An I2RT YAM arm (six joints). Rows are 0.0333 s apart.
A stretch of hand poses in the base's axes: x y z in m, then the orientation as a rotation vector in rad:
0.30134 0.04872 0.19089 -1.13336 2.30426 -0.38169
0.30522 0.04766 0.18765 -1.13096 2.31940 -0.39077
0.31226 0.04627 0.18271 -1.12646 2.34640 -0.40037
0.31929 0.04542 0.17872 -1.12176 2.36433 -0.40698
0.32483 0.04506 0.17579 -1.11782 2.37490 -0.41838
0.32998 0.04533 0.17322 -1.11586 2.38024 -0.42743
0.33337 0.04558 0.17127 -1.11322 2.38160 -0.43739
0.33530 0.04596 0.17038 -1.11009 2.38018 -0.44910
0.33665 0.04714 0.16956 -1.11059 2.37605 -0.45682
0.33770 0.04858 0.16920 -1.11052 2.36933 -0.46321
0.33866 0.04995 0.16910 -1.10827 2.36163 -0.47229
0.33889 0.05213 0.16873 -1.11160 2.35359 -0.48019
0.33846 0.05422 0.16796 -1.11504 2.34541 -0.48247
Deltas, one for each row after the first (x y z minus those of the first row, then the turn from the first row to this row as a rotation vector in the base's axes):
0.00388 -0.00106 -0.00324 -0.00848 0.00972 -0.00965
0.01092 -0.00245 -0.00818 -0.01904 0.02840 -0.02546
0.01795 -0.00330 -0.01217 -0.02564 0.04012 -0.03692
0.02349 -0.00366 -0.01510 -0.03423 0.04511 -0.04593
0.02864 -0.00339 -0.01767 -0.04082 0.04704 -0.05116
0.03203 -0.00314 -0.01962 -0.04698 0.04522 -0.05537
0.03396 -0.00276 -0.02051 -0.05359 0.04057 -0.05912
0.03531 -0.00158 -0.02133 -0.05819 0.03589 -0.05883
0.03636 -0.00014 -0.02169 -0.06118 0.02906 -0.05755
0.03732 0.00123 -0.02179 -0.06509 0.02006 -0.05772
0.03755 0.00341 -0.02216 -0.07006 0.01326 -0.05426
0.03712 0.00550 -0.02293 -0.07119 0.00740 -0.04945

